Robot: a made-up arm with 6 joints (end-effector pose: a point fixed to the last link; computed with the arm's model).
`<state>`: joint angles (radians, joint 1 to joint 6).
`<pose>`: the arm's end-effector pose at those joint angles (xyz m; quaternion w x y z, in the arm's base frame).
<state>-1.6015 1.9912 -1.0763 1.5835 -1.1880 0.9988</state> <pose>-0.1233 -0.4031 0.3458 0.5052 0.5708 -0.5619 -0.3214</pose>
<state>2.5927 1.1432 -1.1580 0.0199 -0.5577 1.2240</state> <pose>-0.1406 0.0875 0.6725 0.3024 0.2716 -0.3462 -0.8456</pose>
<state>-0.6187 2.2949 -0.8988 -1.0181 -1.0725 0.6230</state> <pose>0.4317 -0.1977 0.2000 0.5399 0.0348 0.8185 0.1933</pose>
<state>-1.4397 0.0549 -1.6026 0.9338 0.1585 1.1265</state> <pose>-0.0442 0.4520 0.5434 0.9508 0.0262 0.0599 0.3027</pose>
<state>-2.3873 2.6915 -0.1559 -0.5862 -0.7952 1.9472</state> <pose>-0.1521 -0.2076 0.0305 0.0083 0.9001 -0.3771 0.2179</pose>
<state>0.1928 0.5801 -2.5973 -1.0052 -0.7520 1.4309</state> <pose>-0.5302 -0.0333 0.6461 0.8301 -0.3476 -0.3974 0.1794</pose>
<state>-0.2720 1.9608 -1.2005 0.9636 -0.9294 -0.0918</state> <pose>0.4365 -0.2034 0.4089 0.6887 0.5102 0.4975 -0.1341</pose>
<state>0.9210 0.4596 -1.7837 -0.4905 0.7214 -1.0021</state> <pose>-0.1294 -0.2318 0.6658 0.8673 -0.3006 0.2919 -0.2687</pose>
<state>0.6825 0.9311 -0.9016 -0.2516 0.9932 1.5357</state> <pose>0.0610 0.0174 0.4618 0.2466 0.3606 0.8713 0.2234</pose>
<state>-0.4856 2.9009 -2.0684 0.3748 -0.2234 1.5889</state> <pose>0.6087 -0.3322 0.0071 0.3900 0.8227 0.2793 0.3049</pose>
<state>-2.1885 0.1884 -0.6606 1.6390 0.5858 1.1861</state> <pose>0.1530 0.1013 0.4606 0.7609 0.4677 -0.2101 0.3976</pose>
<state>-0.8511 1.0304 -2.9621 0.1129 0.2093 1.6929</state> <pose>-0.1967 0.2286 0.8330 0.8830 -0.1190 -0.0176 0.4538</pose>
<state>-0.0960 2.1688 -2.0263 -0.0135 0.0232 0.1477</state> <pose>0.6077 -0.0586 0.4649 0.6787 0.0844 0.7294 0.0128</pose>
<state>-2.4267 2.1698 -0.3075 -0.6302 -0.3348 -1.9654</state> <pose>-0.1938 -0.1988 0.1523 0.0306 -0.0739 0.9919 -0.0986</pose>
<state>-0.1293 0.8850 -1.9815 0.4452 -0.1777 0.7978</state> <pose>-0.1416 0.0093 0.8230 0.8467 0.1006 0.0637 0.5185</pose>
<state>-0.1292 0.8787 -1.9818 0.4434 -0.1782 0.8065</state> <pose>-0.1460 0.0098 0.8221 0.8452 0.0985 0.0606 0.5218</pose>
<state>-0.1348 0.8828 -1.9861 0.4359 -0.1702 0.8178</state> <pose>-0.1436 0.0109 0.8230 0.8452 0.0992 0.0640 0.5212</pose>
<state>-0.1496 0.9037 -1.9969 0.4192 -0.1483 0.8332</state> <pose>-0.1303 0.0124 0.8263 0.8476 0.1045 0.0780 0.5144</pose>
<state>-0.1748 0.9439 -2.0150 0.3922 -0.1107 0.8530</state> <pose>-0.1041 0.0133 0.8318 0.8519 0.1164 0.1036 0.5001</pose>
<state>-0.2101 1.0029 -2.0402 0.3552 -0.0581 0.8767</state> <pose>-0.0653 0.0115 0.8377 0.8567 0.1359 0.1397 0.4776</pose>
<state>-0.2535 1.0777 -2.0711 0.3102 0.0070 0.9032</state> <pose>-0.0162 0.0045 0.8415 0.8597 0.1638 0.1834 0.4478</pose>
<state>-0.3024 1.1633 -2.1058 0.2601 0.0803 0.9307</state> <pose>0.0392 -0.0096 0.8411 0.8589 0.1994 0.2302 0.4118</pose>
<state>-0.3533 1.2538 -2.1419 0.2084 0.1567 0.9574</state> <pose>0.0954 -0.0311 0.8350 0.8530 0.2406 0.2758 0.3721</pose>
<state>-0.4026 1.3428 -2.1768 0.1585 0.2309 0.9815</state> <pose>0.1475 -0.0581 0.8236 0.8422 0.2838 0.3166 0.3316</pose>
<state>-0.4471 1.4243 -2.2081 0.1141 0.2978 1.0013</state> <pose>0.1916 -0.0874 0.8085 0.8280 0.3249 0.3502 0.2936</pose>
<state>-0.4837 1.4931 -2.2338 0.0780 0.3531 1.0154</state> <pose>0.2259 -0.1150 0.7924 0.8129 0.3602 0.3759 0.2610</pose>
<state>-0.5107 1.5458 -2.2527 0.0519 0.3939 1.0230</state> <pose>0.2502 -0.1374 0.7782 0.7996 0.3868 0.3943 0.2358</pose>
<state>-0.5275 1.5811 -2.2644 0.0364 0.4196 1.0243</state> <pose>0.2657 -0.1527 0.7676 0.7900 0.4036 0.4064 0.2188</pose>
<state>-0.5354 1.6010 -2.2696 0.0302 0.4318 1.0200</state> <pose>0.2745 -0.1611 0.7613 0.7845 0.4116 0.4139 0.2092</pose>
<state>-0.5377 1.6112 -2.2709 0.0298 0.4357 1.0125</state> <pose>0.2794 -0.1649 0.7579 0.7820 0.4142 0.4187 0.2042</pose>
